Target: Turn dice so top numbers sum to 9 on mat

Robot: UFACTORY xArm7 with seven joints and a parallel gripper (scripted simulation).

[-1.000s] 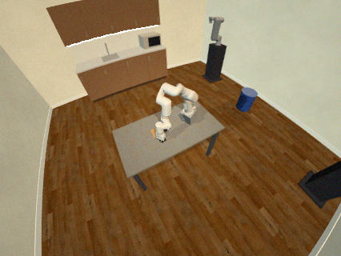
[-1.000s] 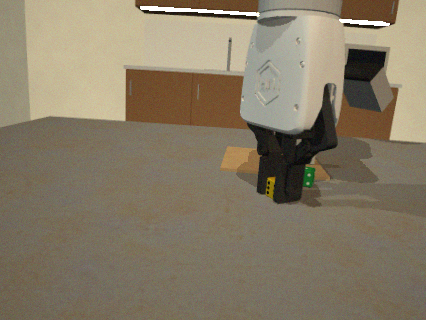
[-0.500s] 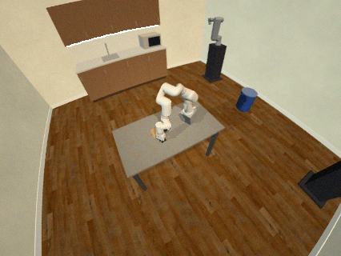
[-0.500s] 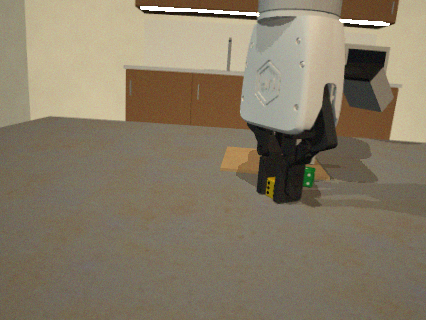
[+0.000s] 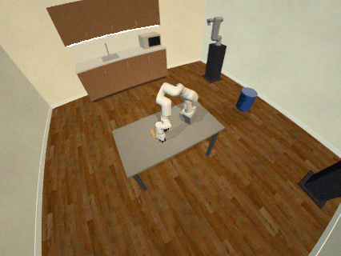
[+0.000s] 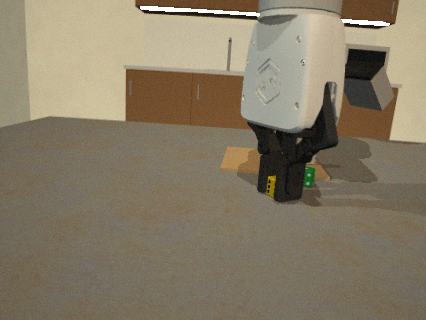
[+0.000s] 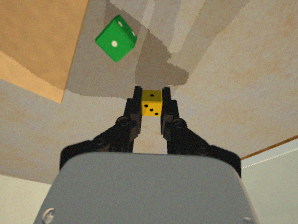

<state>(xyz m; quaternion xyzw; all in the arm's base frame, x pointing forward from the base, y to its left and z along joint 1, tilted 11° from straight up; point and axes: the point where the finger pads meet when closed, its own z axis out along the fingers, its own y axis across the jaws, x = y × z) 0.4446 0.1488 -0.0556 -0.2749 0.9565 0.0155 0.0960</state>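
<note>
Now: the tan mat 150 mm to the right of my hand and 20 mm below it. Round my hand: white die: 150 mm to the right, 60 mm behind, 10 mm below; then green die: 50 mm to the right, 40 mm behind, 10 mm below; then yellow die: 10 mm below.
</note>
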